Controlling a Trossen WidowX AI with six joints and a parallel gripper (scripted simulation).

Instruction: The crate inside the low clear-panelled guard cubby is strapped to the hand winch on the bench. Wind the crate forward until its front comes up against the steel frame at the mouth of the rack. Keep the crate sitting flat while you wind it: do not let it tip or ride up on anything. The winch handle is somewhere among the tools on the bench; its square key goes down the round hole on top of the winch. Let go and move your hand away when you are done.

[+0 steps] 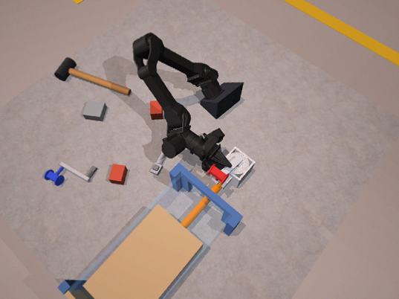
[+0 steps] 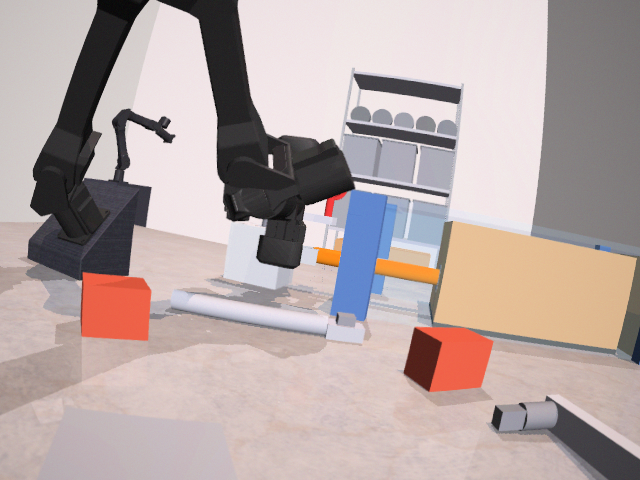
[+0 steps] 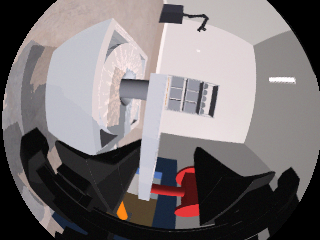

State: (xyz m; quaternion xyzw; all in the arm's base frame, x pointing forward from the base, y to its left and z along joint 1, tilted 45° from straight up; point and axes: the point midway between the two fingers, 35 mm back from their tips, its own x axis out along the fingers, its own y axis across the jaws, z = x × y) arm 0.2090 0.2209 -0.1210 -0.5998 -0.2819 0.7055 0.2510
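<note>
My gripper tip is 1 cm short of the crank handle, 1 cm to the left of it and 1 cm above it. From my gripper tip the other things lie so: frame: 11 cm ahead, 1 cm to the left, 3 cm below; then red knob: 5 cm ahead, 1 cm to the right, 2 cm above; then grey winch: 6 cm behind, 2 cm to the right, 10 cm below.
</note>
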